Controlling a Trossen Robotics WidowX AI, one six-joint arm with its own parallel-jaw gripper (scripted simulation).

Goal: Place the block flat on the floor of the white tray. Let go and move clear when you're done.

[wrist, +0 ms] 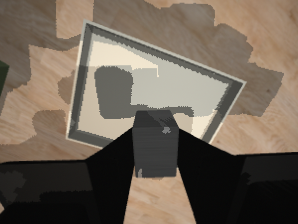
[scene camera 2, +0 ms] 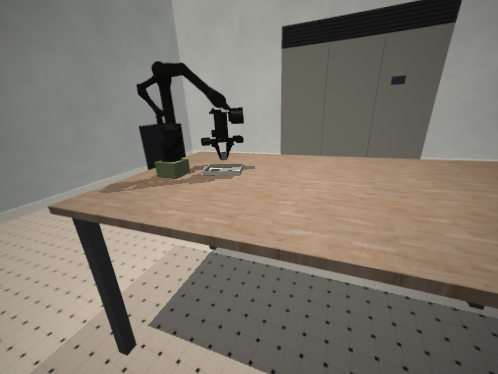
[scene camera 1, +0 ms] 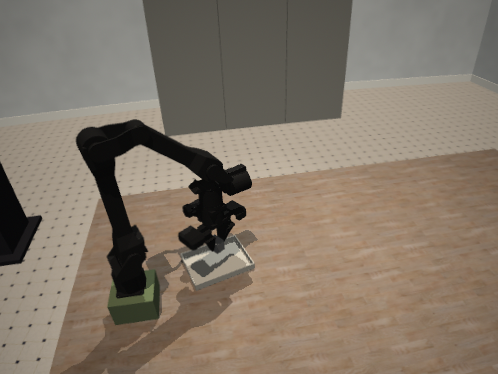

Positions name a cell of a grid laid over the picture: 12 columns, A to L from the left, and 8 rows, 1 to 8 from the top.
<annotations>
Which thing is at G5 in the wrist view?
A grey block.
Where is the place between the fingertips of the gripper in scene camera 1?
F6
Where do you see a white tray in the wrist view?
E3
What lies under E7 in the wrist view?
The gripper.
</annotations>
